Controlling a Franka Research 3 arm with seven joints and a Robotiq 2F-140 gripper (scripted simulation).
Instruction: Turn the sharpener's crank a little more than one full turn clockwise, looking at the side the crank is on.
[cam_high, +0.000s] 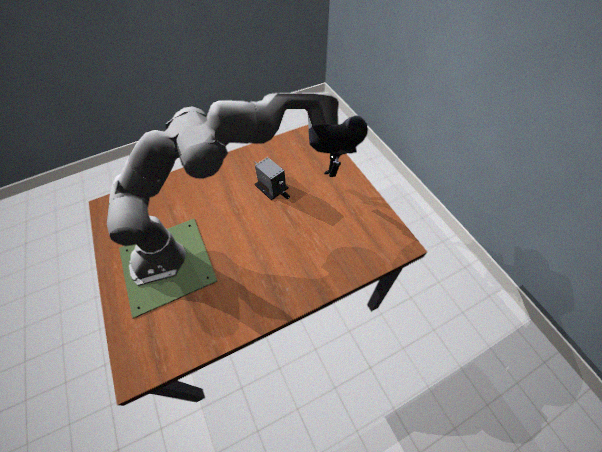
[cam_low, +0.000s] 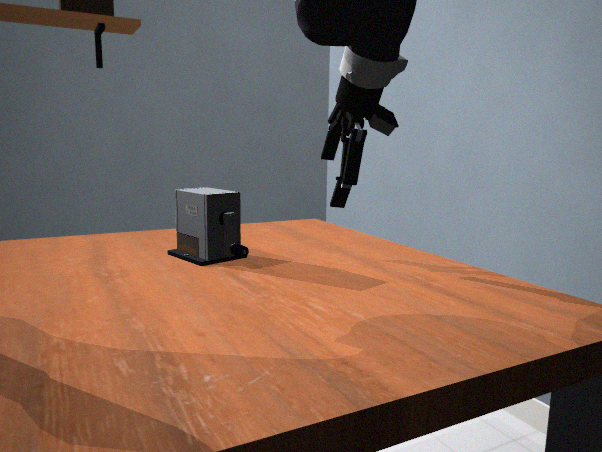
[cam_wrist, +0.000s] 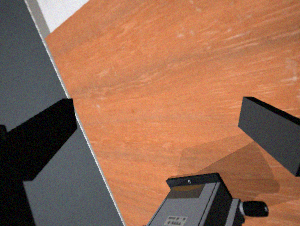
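The crank lies 210 mm behind my hand, 10 mm to the right of it and 110 mm below it. From my hand the other things lie so: knob 210 mm behind, 20 mm to the right, 120 mm below.
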